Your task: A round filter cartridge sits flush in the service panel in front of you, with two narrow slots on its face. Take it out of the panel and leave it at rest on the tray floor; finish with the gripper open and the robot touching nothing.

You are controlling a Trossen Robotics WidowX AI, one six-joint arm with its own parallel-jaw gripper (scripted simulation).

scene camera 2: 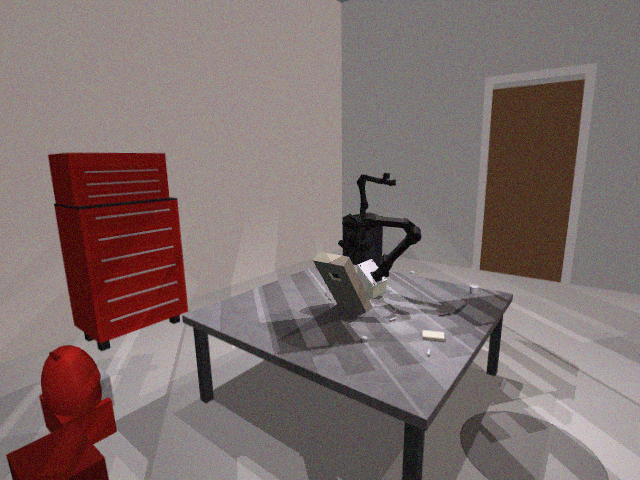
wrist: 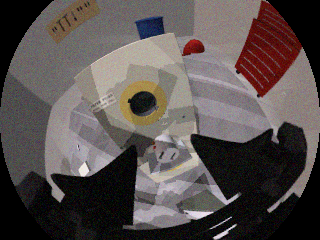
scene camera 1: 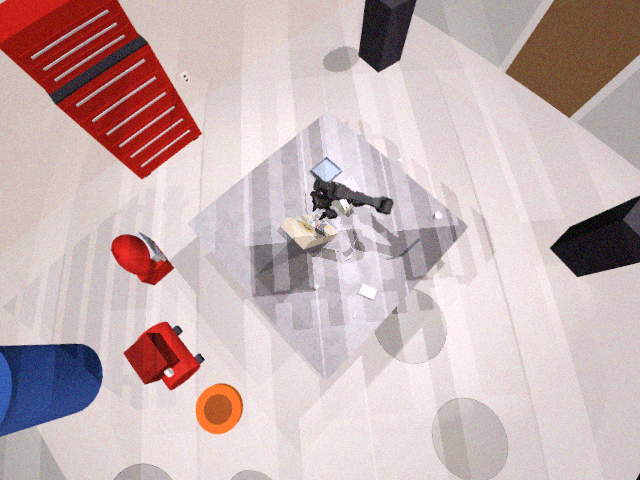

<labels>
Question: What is my gripper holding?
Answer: Nothing.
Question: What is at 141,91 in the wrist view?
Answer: A beige service panel.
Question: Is my gripper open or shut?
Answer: Open.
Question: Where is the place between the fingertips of my gripper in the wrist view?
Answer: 164,143
</labels>
